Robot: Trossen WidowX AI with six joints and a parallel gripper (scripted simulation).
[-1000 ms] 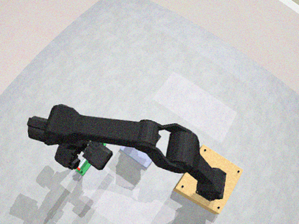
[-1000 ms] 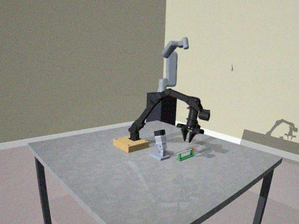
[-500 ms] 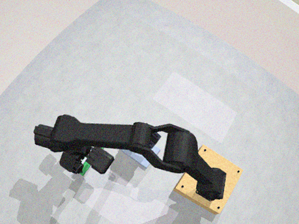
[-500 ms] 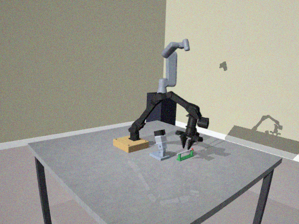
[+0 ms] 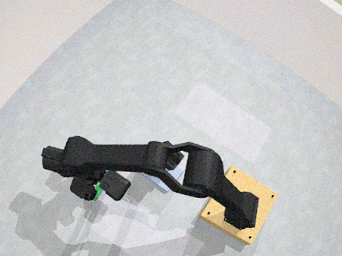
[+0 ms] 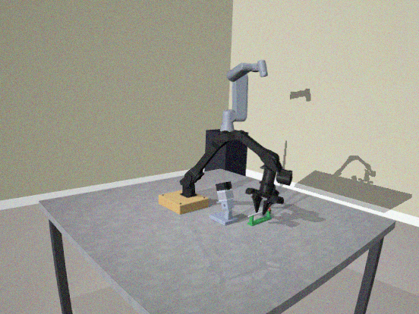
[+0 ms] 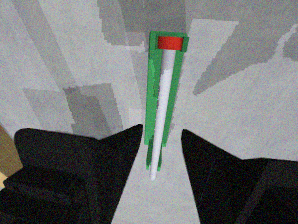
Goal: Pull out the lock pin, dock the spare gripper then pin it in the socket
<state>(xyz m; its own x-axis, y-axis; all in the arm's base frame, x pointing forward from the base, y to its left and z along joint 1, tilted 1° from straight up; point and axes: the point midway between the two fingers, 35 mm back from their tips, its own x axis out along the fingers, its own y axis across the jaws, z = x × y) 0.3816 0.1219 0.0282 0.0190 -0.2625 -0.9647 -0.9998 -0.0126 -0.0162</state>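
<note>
The narrow green cradle is 10 mm to the left of my gripper tip and 20 mm below it. From my gripper tip the other things lie so: spare gripper: 120 mm behind, 110 mm to the right, 80 mm above; then mount: 110 mm behind, 110 mm to the right, 10 mm above.
</note>
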